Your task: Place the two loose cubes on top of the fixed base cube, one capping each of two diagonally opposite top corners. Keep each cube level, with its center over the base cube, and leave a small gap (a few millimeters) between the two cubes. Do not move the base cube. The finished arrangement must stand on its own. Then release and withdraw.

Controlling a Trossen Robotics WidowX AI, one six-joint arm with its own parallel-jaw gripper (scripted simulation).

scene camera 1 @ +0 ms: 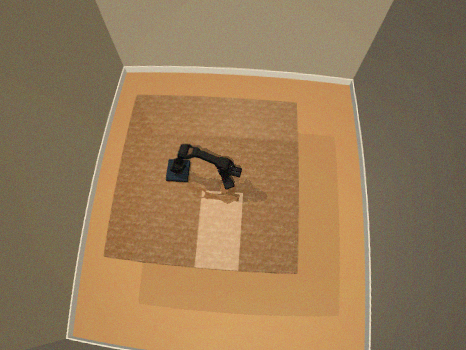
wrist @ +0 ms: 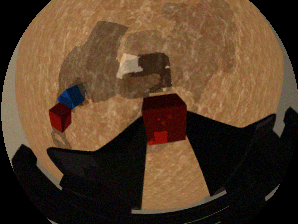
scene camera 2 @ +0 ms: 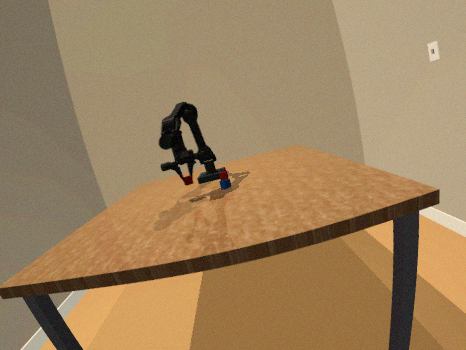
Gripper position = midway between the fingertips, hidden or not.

My gripper [wrist: 163,117] holds a red cube [wrist: 164,116].
